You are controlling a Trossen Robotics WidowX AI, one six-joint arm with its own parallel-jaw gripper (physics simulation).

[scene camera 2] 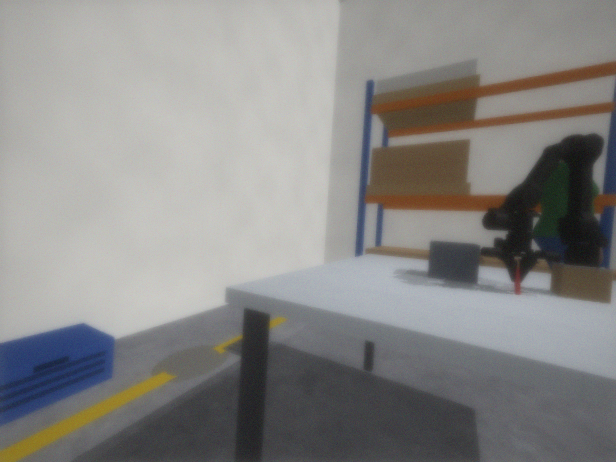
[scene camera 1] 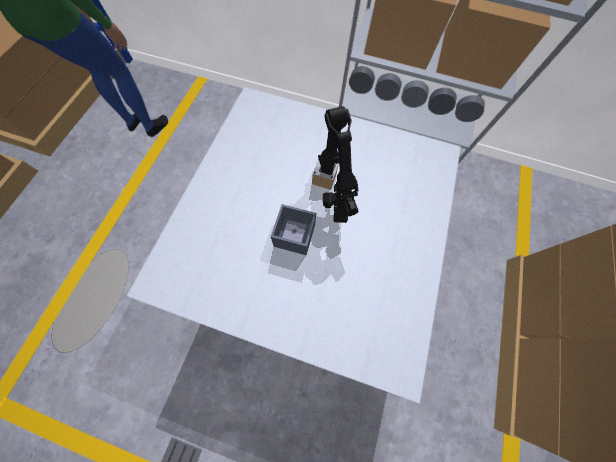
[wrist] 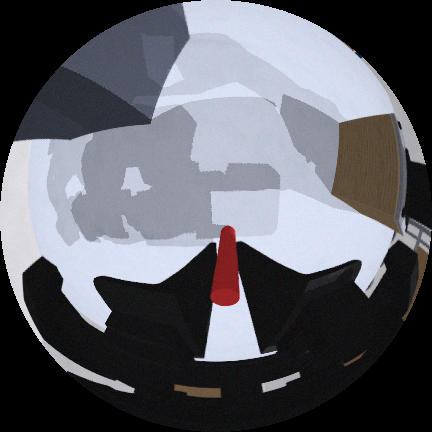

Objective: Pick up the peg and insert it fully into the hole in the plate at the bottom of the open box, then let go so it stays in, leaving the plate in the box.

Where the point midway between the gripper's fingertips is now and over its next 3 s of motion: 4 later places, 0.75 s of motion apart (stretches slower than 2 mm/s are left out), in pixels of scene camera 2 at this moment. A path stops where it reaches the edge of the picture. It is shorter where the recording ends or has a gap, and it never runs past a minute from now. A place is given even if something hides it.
My gripper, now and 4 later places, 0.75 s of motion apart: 516, 282; 518, 240; 495, 231; 446, 225; 445, 225
